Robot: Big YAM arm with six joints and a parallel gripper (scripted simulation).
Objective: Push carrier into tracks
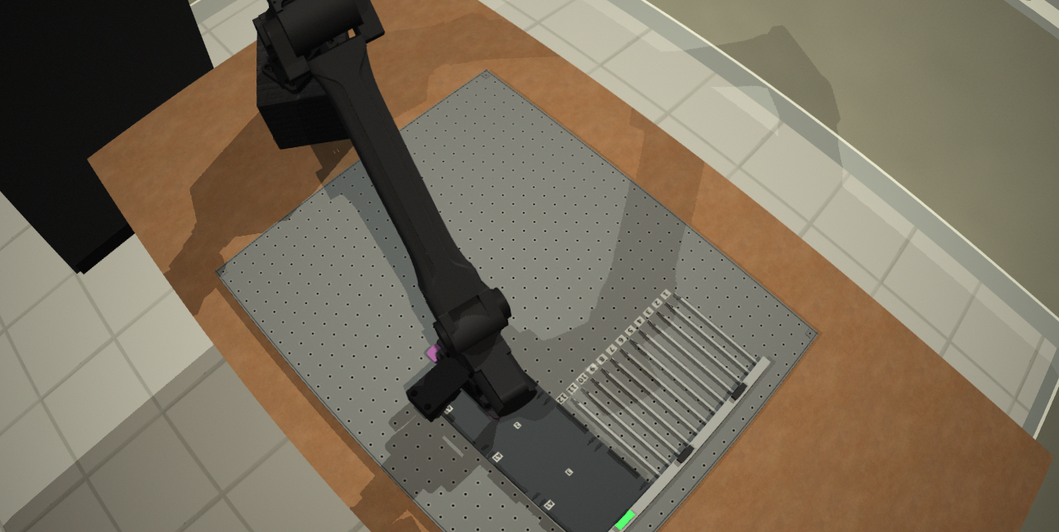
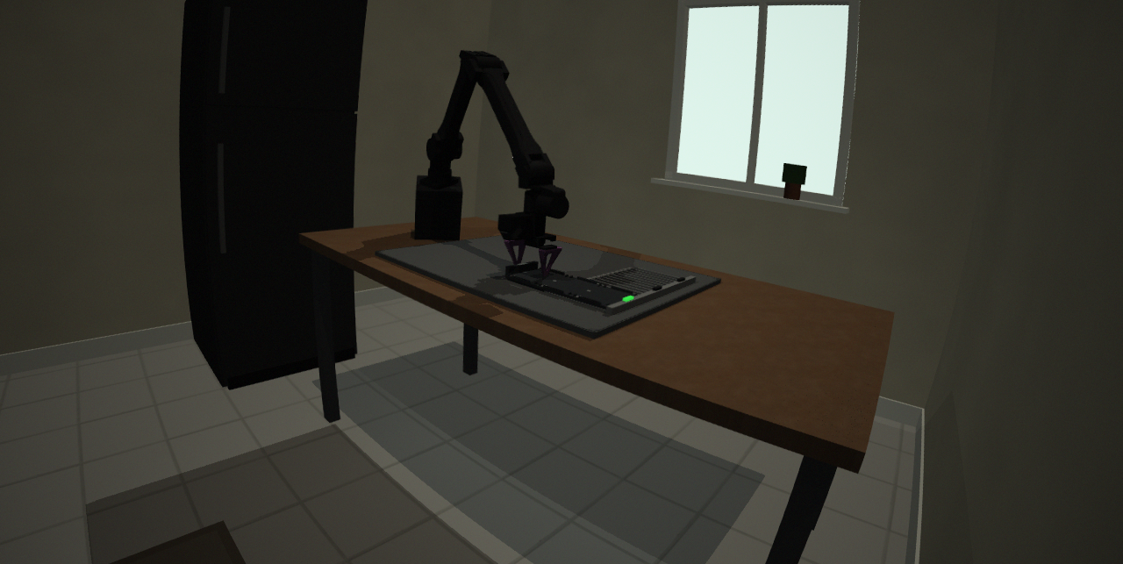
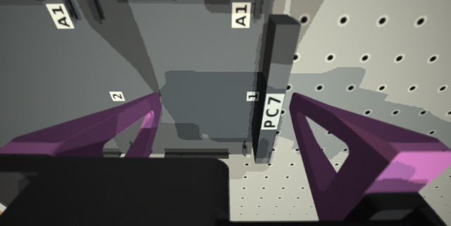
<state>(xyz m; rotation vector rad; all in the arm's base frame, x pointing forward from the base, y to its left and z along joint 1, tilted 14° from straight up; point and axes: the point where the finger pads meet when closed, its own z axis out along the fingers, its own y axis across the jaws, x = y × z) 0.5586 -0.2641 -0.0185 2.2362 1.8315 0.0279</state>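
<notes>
My gripper is now 13 cm short of the carrier PC7, 3 cm to the left of it and 1 cm above it.
</notes>
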